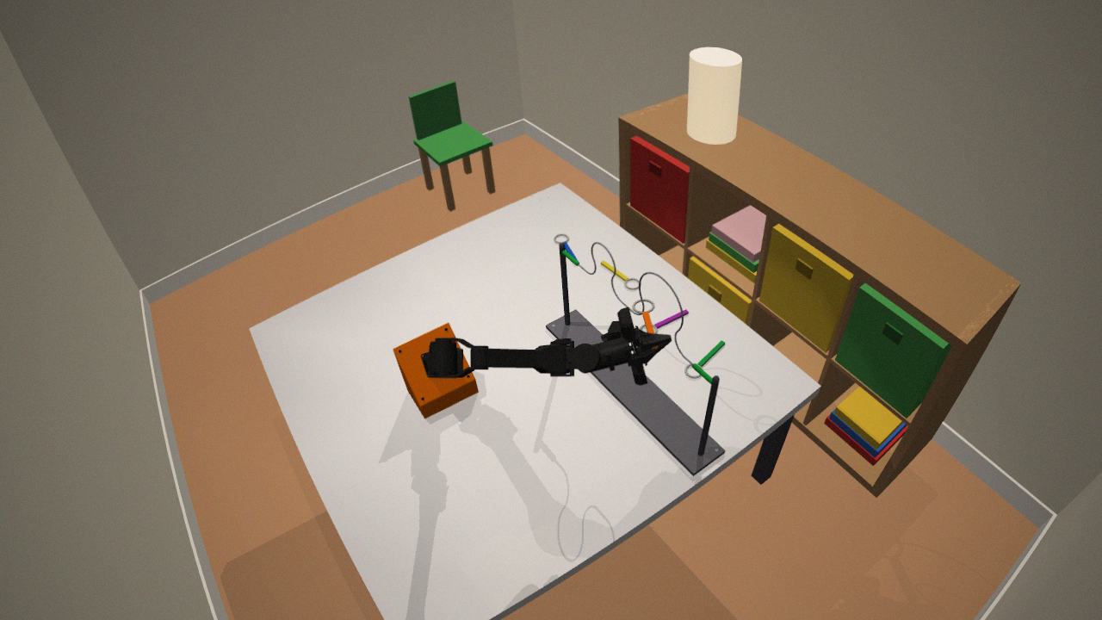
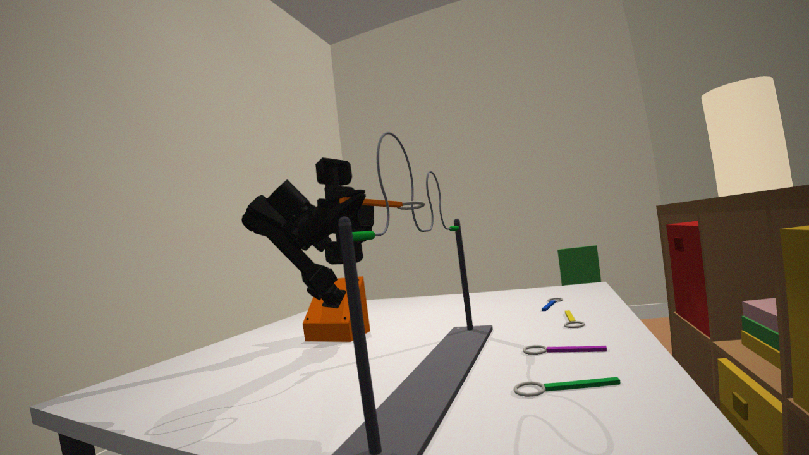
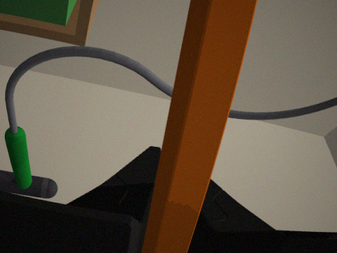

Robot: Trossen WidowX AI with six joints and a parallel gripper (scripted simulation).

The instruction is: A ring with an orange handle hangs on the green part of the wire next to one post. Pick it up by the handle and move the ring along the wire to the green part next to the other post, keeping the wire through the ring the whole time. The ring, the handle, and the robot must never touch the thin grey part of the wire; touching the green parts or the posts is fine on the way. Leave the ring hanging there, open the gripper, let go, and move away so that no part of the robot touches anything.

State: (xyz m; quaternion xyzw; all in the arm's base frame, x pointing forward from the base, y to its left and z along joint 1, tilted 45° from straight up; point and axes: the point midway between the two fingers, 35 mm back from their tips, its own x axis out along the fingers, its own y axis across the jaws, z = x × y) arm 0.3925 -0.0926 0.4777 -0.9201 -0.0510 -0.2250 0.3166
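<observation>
Now: the ring with orange handle 9 cm to the left of my gripper tip and 2 cm below it. Also, from my gripper tip: purple-handled ring 35 cm below, 33 cm to the left, 21 cm ahead; green-handled ring 35 cm below, 23 cm ahead, 14 cm to the left.
</observation>
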